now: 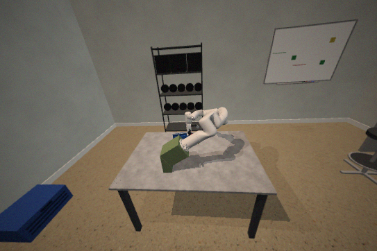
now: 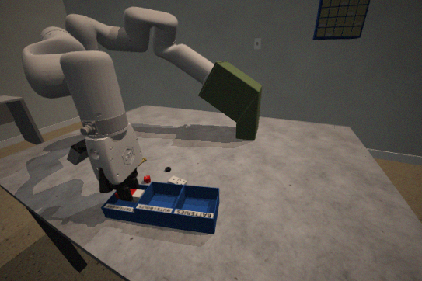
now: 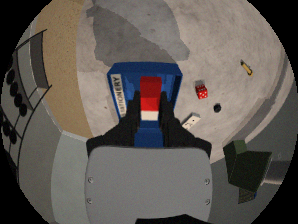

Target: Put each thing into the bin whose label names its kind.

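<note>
The red-and-white eraser is 10 mm to the left of my hand and 20 mm below it. Also, from my hand: blue bin: 10 mm behind, 80 mm to the left, 30 mm below; then red die: 80 mm behind, 20 mm to the right, 40 mm below; then small silver piece: 30 mm below.
</note>
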